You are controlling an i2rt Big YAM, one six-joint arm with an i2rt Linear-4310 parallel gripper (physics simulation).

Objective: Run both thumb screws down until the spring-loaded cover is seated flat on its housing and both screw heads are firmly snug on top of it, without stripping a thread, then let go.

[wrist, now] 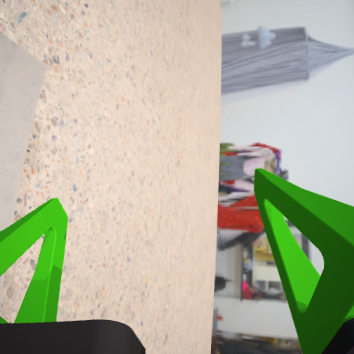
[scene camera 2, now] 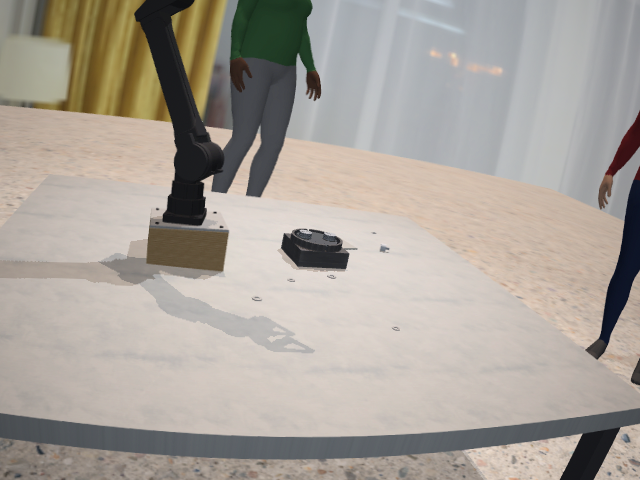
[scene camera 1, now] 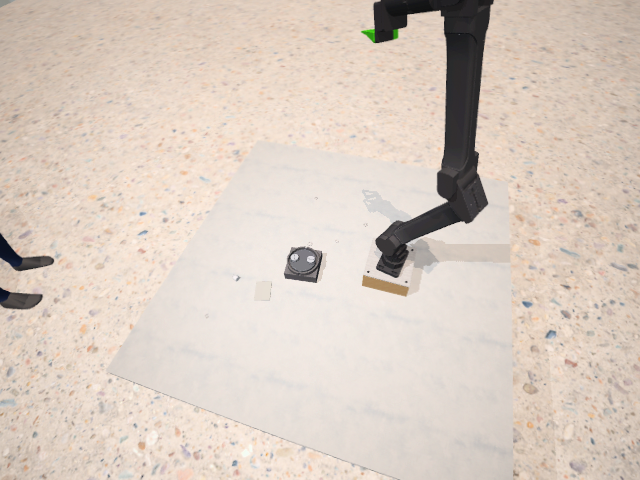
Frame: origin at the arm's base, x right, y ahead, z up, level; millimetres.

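Seen in the pictures: gripper, between the fingertips: (wrist: 155, 193) (scene camera 1: 361, 5); arm's base, origin of its link: (scene camera 2: 185, 218) (scene camera 1: 392, 260).
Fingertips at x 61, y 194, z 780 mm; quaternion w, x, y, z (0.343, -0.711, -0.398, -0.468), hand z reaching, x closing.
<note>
Offsets run from my fingertips to a thing's middle. Level surfaces: height alone.
The round dark cover @[dx -186, dy +119, dz -822 mm] (scene camera 1: 302, 264) (scene camera 2: 316, 240) lies on the square black housing @[dx -186, dy +119, dz -836 mm] (scene camera 1: 301, 278) (scene camera 2: 321, 258). One silver thumb screw (scene camera 1: 294, 257) (scene camera 2: 305, 234) and another silver thumb screw (scene camera 1: 311, 259) (scene camera 2: 328, 237) stand in the cover, apart from each other. Whether the cover is flat on the housing and whether the heads touch it is too small to tell. My gripper (wrist: 155, 193) is wide open and empty, with its green fingers far apart. It is high above the table and away from the housing; the wrist view faces the floor and a room wall.
A thin beige plate @[dx -348, dy +207, dz -863 mm] (scene camera 1: 263, 290) lies by the housing, with a small silver part @[dx -351, dy +334, dz -854 mm] (scene camera 1: 236, 277) (scene camera 2: 384, 248) beyond it. Several small rings, one ring @[dx +121, dy -15, dz -863 mm] (scene camera 2: 256, 298) among them, are scattered on the table @[dz -864 mm] (scene camera 1: 361, 361) (scene camera 2: 155, 392). The arm's base stands on a wooden block (scene camera 1: 385, 285) (scene camera 2: 187, 249).
</note>
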